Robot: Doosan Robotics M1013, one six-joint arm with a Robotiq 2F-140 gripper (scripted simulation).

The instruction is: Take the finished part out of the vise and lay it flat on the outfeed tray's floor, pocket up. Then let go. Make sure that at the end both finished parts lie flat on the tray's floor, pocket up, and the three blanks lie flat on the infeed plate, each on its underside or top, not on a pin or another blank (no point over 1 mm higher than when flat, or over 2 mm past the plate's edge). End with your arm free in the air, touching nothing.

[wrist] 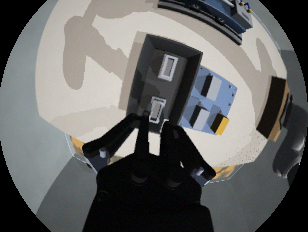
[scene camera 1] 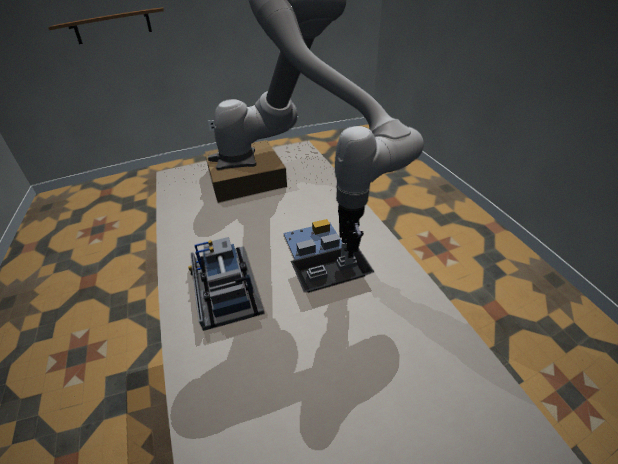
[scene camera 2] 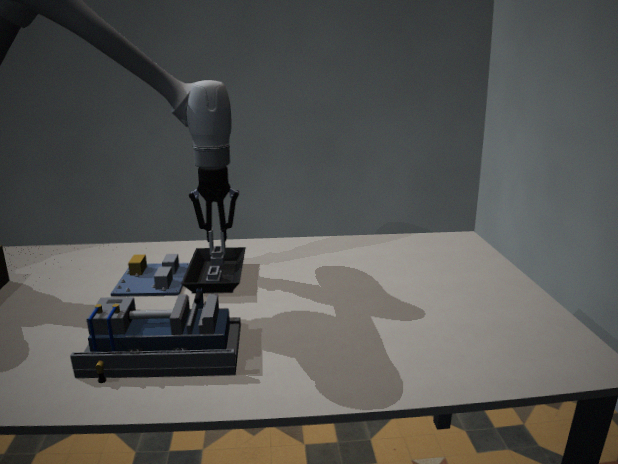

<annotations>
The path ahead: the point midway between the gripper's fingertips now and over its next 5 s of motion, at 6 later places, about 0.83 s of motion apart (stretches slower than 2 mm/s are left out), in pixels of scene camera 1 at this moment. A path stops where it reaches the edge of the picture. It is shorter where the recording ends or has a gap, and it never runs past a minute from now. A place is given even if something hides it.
The gripper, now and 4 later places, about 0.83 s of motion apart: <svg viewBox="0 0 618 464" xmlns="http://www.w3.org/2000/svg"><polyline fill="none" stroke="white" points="346,260 346,261 346,263 346,260 349,237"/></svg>
</annotations>
